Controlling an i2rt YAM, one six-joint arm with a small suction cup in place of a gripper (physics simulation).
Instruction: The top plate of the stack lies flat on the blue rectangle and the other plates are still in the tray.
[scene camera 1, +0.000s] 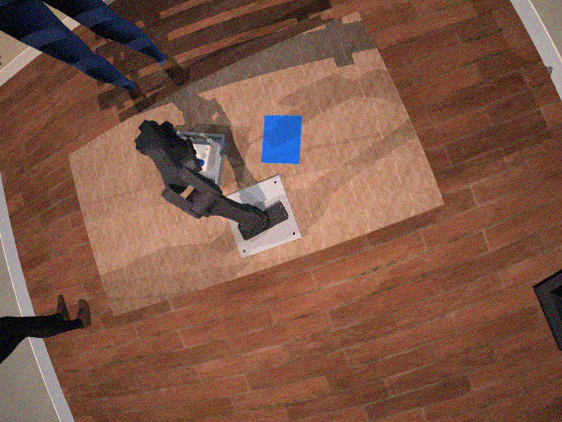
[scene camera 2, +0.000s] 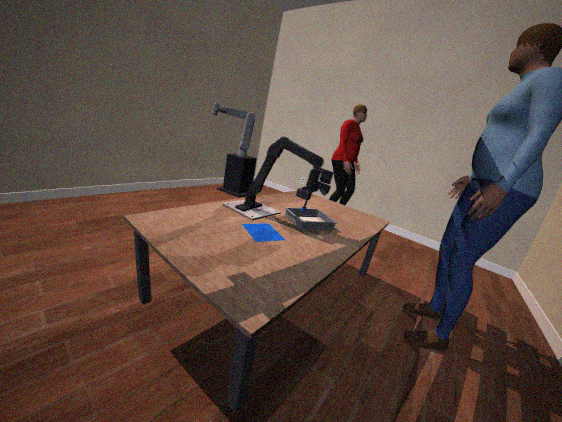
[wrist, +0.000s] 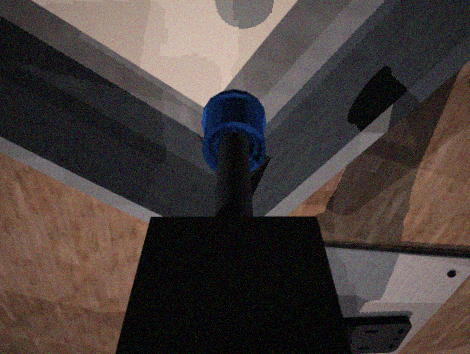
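Seen in the pictures: end effector, tool point: (scene camera 1: 201, 163) (scene camera 2: 303, 211) (wrist: 233, 119); arm's base, origin of the base link: (scene camera 1: 263, 221) (scene camera 2: 249, 206).
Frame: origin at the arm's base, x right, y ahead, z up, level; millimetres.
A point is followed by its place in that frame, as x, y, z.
The grey tray (scene camera 1: 221, 160) {-36, 300, 6} (scene camera 2: 306, 225) {-6, 391, 13} (wrist: 90, 120) {-196, 279, -9} holds a pale cream plate (scene camera 1: 205, 150) {-79, 374, 7} (scene camera 2: 311, 219) {-144, 365, 7} (wrist: 185, 35) {-127, 340, 7}, the top one that shows; any plates below it are hidden. The blue rectangle (scene camera 1: 282, 142) {214, 241, -11} (scene camera 2: 263, 232) {223, 263, -12} lies on the table with no plate on it. My gripper, a blue suction cup (scene camera 1: 201, 162) (scene camera 2: 303, 209) (wrist: 234, 130), is open and carries nothing. It points down at the tray, near the plate's corner closest to the arm base. The gap between cup and plate cannot be told.
The white base plate (scene camera 1: 267, 245) {-28, -91, 2} (scene camera 2: 270, 213) {-30, 142, -5} (wrist: 430, 280) {98, 100, -2} of the arm is beside the tray on the wooden table (scene camera 1: 350, 190) {354, -53, -12} (scene camera 2: 170, 240) {614, 67, -12}. A person in blue (scene camera 2: 515, 120) stands near the table. A person in red (scene camera 2: 349, 142) and another grey arm (scene camera 2: 246, 132) are behind.
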